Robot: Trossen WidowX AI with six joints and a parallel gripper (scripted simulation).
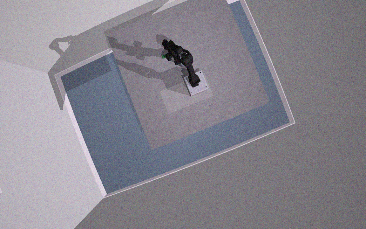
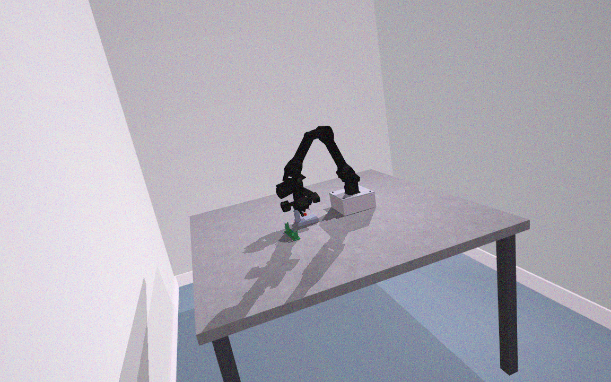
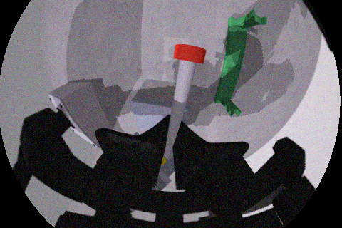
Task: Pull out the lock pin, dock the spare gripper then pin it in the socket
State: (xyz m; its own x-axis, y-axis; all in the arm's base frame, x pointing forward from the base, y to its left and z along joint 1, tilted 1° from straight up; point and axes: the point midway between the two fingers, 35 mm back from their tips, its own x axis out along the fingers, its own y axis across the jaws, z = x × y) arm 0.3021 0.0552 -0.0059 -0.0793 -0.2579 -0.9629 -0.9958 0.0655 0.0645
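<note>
The grey mount lies 4 cm to the right of my gripper tip and 1 cm behind it. From my gripper tip the other things lie so: spare gripper: 7 cm above, 5 cm to the right, 3 cm behind; green cradle: 9 cm ahead, 8 cm to the left, 3 cm below.
</note>
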